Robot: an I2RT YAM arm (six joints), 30 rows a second.
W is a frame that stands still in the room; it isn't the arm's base.
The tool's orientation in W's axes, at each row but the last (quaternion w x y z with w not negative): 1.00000 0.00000 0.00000 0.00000; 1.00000 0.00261 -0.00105 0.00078; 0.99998 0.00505 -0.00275 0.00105; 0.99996 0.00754 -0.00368 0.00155; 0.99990 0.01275 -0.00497 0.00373; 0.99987 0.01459 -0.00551 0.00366; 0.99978 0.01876 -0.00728 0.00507
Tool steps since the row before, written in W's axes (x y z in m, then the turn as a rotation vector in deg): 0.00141 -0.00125 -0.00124 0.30 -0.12 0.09; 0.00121 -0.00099 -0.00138 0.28 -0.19 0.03; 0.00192 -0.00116 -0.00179 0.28 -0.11 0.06; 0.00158 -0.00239 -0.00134 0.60 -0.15 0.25; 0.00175 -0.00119 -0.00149 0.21 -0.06 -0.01; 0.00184 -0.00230 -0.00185 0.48 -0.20 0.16; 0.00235 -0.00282 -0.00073 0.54 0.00 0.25
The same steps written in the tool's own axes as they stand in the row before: 0.00141 -0.00125 -0.00124 0.30 -0.12 0.09; 0.00121 -0.00100 -0.00138 0.28 -0.19 0.03; 0.00191 -0.00118 -0.00179 0.28 -0.11 0.06; 0.00156 -0.00241 -0.00132 0.60 -0.15 0.25; 0.00173 -0.00124 -0.00148 0.21 -0.06 -0.01; 0.00180 -0.00237 -0.00180 0.48 -0.20 0.16; 0.00231 -0.00287 -0.00066 0.54 0.00 0.24
